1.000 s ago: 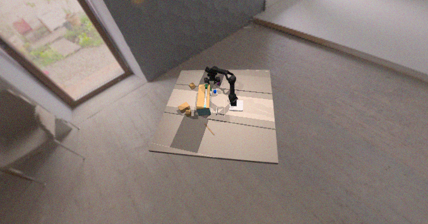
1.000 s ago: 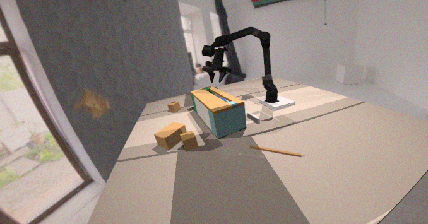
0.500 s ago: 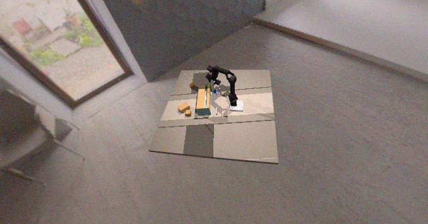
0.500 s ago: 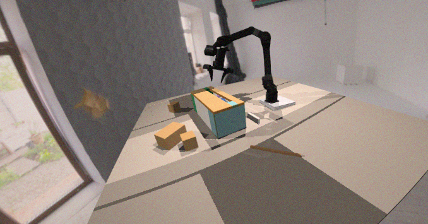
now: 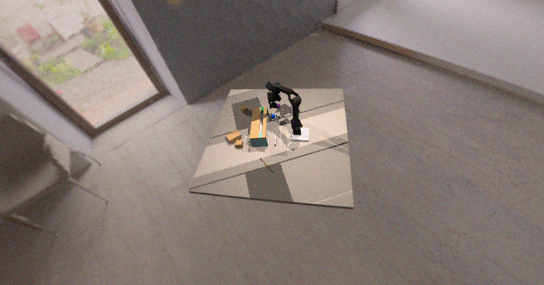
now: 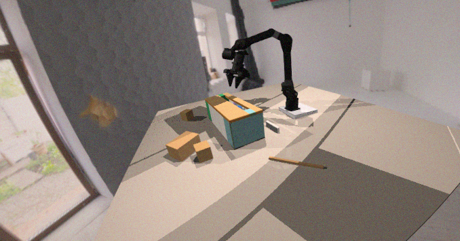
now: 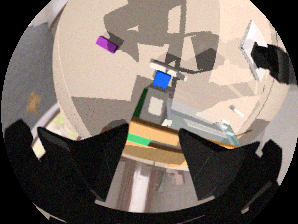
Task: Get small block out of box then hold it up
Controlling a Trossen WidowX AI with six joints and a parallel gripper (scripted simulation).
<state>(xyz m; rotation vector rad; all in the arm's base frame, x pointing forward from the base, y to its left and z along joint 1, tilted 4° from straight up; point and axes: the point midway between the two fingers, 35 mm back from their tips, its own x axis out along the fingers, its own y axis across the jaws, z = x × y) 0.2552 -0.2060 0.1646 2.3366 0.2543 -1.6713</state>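
The blue block lies 140 mm below my gripper tip and 20 mm behind it. From my gripper tip the other things lie so: box: 160 mm to the left, 100 mm below, 50 mm ahead; thin wooden stick: 550 mm to the left, 160 mm below.
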